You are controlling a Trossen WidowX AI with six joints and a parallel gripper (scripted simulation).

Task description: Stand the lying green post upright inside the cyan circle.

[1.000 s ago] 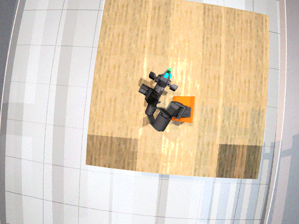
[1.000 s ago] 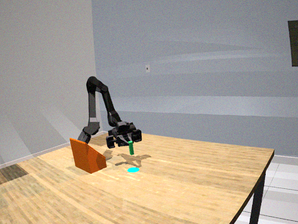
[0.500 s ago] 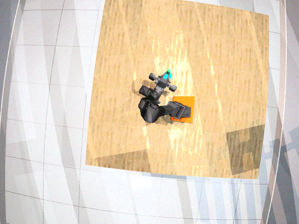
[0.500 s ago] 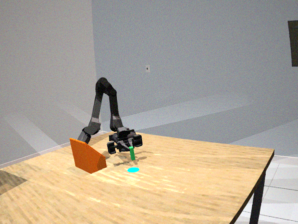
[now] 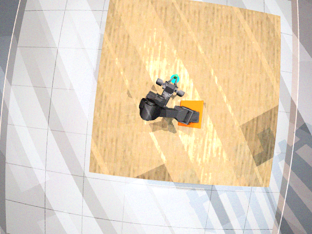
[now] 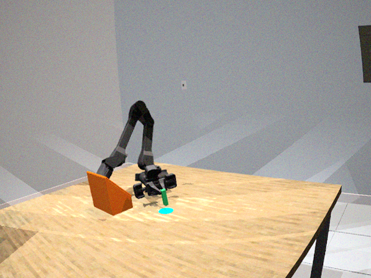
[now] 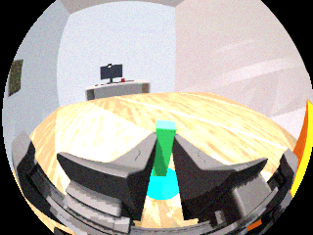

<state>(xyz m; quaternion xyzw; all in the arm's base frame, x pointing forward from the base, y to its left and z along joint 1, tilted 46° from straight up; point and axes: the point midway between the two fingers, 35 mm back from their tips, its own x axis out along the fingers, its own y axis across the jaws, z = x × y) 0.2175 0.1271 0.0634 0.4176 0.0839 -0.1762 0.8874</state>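
My gripper tip is 8 cm above the cyan circle. Round my gripper tip: green post (2 cm below).
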